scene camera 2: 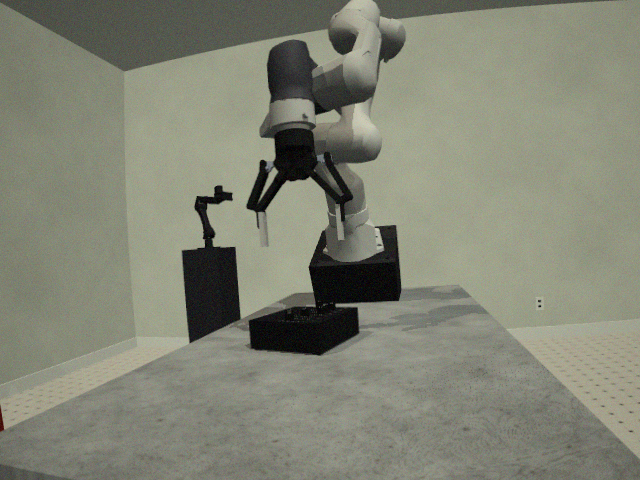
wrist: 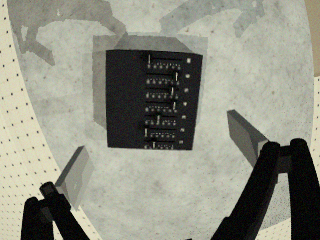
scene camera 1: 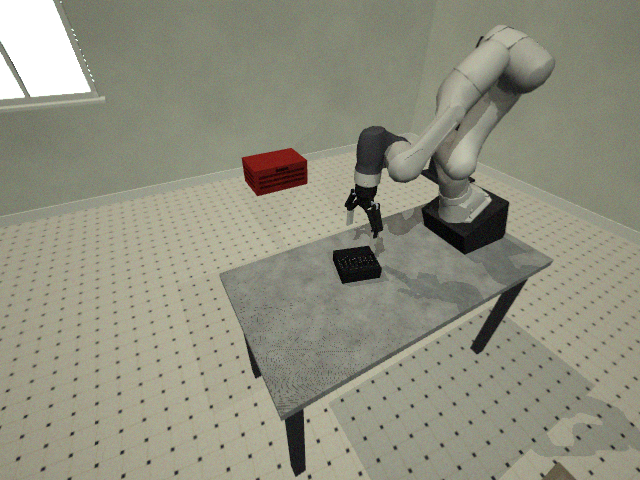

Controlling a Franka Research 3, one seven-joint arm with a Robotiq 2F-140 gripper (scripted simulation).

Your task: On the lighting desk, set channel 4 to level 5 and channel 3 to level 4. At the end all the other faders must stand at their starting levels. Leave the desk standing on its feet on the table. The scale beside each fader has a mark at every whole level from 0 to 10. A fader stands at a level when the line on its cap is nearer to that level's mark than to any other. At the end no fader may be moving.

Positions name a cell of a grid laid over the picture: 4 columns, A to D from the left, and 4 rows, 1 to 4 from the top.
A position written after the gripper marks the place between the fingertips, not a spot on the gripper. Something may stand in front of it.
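You can see the gripper (scene camera 2: B3) here. The gripper (scene camera 1: C2) is visible too, and the wrist view has the gripper (wrist: B3) as well.
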